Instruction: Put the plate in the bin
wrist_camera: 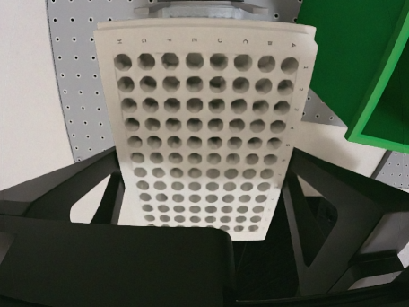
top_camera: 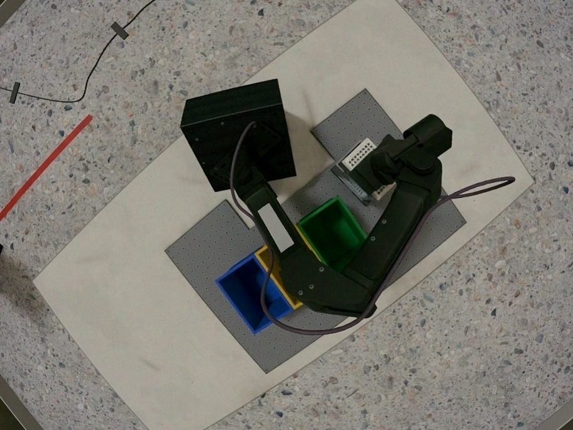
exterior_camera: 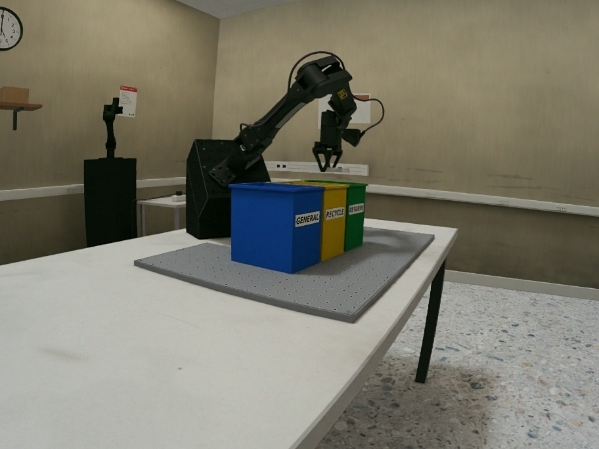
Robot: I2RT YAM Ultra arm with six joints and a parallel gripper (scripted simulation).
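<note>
My gripper is now 2 cm short of the green returns bin, 19 cm to the left of it and 12 cm above it. From my hand the other things lie so: yellow bin 3 cm behind, 31 cm to the right, 12 cm below; then 96-well plate right at my hand; then blue bin 9 cm behind, 43 cm to the right, 12 cm below.
</note>
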